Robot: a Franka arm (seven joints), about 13 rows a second.
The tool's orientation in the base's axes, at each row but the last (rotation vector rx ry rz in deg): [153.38, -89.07, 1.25]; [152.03, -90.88, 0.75]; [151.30, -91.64, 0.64]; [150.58, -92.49, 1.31]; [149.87, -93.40, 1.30]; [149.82, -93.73, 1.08]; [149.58, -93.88, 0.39]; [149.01, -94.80, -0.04]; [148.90, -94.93, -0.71]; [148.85, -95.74, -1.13]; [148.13, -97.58, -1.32]
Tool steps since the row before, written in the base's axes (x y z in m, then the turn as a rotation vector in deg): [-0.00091, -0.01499, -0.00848, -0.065, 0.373, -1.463]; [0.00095, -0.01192, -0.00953, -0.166, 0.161, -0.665]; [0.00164, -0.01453, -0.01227, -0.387, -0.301, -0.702]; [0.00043, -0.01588, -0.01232, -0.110, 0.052, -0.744]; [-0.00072, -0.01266, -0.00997, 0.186, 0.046, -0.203]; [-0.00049, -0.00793, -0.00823, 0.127, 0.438, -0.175]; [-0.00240, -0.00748, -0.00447, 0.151, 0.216, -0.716]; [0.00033, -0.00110, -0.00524, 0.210, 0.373, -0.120]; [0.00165, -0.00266, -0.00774, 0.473, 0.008, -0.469]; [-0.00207, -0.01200, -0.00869, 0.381, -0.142, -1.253]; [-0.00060, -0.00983, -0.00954, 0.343, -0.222, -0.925]
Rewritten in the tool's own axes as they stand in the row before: [0.01226, 0.00793, 0.00918, -0.407, -0.176, 1.445]; [0.01063, 0.00443, 0.01007, -0.242, 0.044, 0.660]; [0.01320, 0.00474, 0.01294, 0.063, 0.452, 0.725]; [0.01382, 0.00627, 0.01319, -0.128, 0.044, 0.742]; [0.01059, 0.00578, 0.01070, 0.032, -0.196, 0.196]; [0.00657, 0.00355, 0.00866, -0.345, -0.313, 0.148]; [0.00553, 0.00519, 0.00492, -0.154, -0.264, 0.699]; [0.00097, -0.00010, 0.00527, -0.252, -0.354, 0.095]; [0.00291, -0.00080, 0.00778, 0.181, -0.457, 0.449]; [0.00990, 0.00640, 0.00921, 0.265, -0.352, 1.242]; [0.00867, 0.00398, 0.00985, 0.328, -0.270, 0.918]
